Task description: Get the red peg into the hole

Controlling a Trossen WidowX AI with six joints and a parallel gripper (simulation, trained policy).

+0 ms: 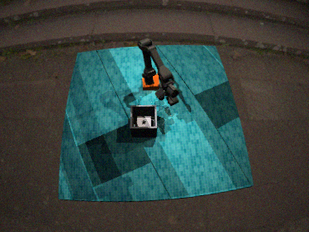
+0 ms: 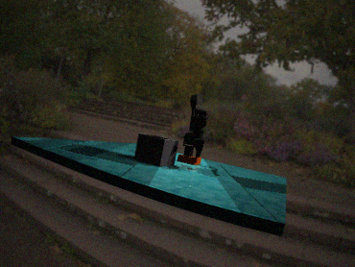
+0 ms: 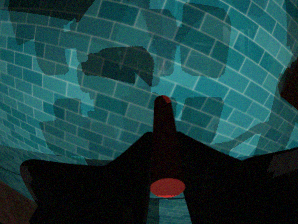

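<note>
Now: gripper tip 21 cm to the left of the grey plate, 12 cm short of it and 2 cm above it. From my gripper tip the other things lie so: red peg 1 cm to the right, 1 cm above.
</note>
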